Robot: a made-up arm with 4 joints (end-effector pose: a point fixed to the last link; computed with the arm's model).
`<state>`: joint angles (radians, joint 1 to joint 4).
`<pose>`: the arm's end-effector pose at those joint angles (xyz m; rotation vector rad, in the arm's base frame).
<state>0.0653 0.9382 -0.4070 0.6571</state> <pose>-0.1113 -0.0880 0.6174 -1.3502 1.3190 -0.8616</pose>
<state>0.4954 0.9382 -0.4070 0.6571</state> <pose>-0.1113 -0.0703 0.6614 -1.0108 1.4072 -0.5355</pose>
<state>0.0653 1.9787 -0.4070 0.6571</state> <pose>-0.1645 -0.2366 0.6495 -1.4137 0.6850 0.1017</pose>
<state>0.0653 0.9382 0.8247 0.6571</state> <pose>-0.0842 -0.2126 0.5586 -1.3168 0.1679 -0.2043</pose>
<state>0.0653 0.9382 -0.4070 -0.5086</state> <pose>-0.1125 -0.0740 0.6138 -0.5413 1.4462 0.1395</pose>
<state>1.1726 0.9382 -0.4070 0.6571</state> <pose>-0.1113 -0.0829 0.7343 -0.4614 1.4409 -0.0360</pose>
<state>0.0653 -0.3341 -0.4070 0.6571</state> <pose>0.0635 -0.0841 0.5368 -0.8064 1.8989 -2.1172</pose>
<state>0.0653 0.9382 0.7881 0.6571</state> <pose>-0.0874 -0.2099 0.5603 -1.3229 0.2013 -0.2238</pose>
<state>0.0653 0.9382 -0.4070 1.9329</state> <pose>-0.1126 -0.0898 0.6329 -2.0515 0.6756 -2.0113</pose>
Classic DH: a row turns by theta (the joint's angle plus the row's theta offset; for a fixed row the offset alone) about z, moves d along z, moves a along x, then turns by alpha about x. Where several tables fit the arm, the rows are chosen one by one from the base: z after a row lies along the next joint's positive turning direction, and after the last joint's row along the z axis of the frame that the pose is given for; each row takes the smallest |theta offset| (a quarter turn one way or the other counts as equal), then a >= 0, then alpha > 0; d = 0 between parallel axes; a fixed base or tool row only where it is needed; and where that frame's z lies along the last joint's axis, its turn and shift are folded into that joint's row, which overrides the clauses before.
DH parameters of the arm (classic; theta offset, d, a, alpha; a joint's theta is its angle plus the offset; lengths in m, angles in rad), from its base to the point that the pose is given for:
base (fixed): -1.5708 0.68 0.18 -1.5708
joint 1: -0.1171 0.0271 0.031 1.1404
joint 2: 0.1935 0.0603 -0.0257 0.4999
joint 3: -0.4334 -0.1559 -0.078 1.7977
joint 4: -0.4281 0.1253 0.0113 2.8048
tool (fixed): -0.0444 0.0205 0 0

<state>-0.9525 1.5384 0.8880 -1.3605</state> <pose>-0.0929 -0.3235 0.6731 -1.1661 1.5527 2.1187</pose>
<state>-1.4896 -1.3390 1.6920 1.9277</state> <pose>-0.0760 -0.2805 0.7309 0.8315 1.3387 0.9556</pose>
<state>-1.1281 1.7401 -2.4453 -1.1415</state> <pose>-0.0315 -0.1544 0.5166 -0.1385 1.3530 -1.5538</pose>
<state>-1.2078 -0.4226 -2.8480 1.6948</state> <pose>0.1430 -0.3093 0.7749 -1.8406 -1.4341 0.7619</pose>
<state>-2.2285 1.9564 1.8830 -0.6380</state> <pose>0.0061 -0.3032 0.7792 0.9163 -1.4133 -2.2451</pose>
